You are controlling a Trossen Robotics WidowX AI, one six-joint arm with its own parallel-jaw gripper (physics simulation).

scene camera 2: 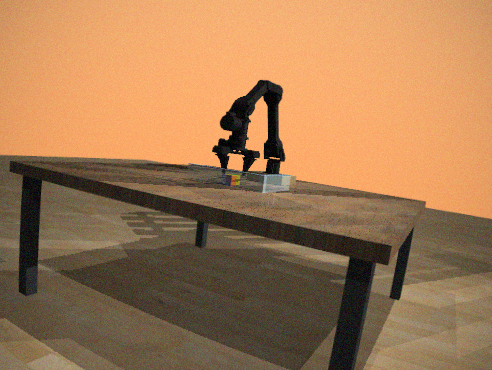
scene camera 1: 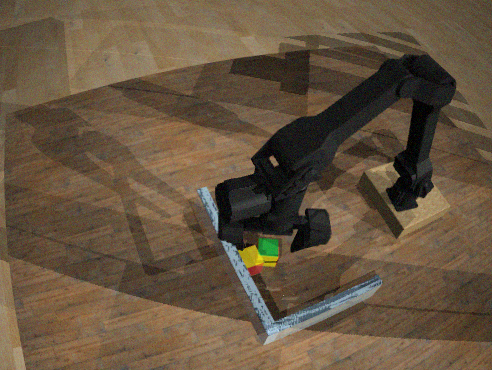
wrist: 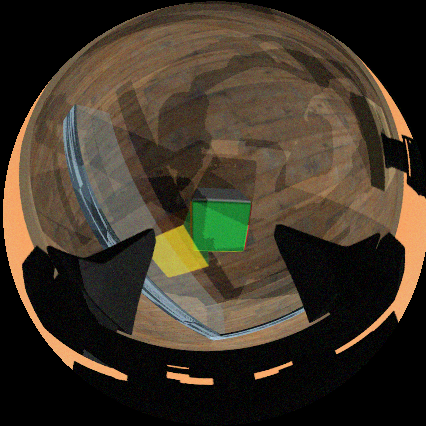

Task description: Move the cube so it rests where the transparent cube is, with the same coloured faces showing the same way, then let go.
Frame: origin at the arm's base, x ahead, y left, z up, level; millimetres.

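Seen in the pictures: gripper, fingertip midpoint: (scene camera 1: 266, 249) (wrist: 215, 233); arm's base, origin of the base link: (scene camera 2: 272, 173) (scene camera 1: 401, 198).
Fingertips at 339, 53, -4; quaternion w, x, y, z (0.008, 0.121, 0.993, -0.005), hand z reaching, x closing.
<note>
Offsets run from my fingertips to a thing's top centre, as dx, dy, dz. Level surfaces: height alone.
The cube @(-4, -4, +2) (scene camera 1: 268, 246) (wrist: 221, 226) stands on the table with a green face up. In scene view 1 a yellow side shows; in the wrist view a grey-white side shows. The transparent cube @(+35, +10, +2) (scene camera 1: 250, 256) (wrist: 180, 253), yellow on top with a red side in scene view 1, stands close beside it, turned at an angle, nearer the wall. In scene view 2 the two overlap behind the clear wall and I cannot tell them apart. My gripper (scene camera 1: 271, 246) (scene camera 2: 235, 170) (wrist: 215, 233) is wide open and empty, pointing down above the green-topped cube, one finger on either side.
A low L-shaped clear wall with bluish edges (scene camera 1: 252, 291) (scene camera 2: 272, 183) (wrist: 89, 205) stands beside the cubes; its long arm runs close past the transparent cube. The arm's wooden base block (scene camera 1: 420, 212) stands on the right. Mixed shadows lie across the table @(dz -38) (scene camera 2: 150, 192).
</note>
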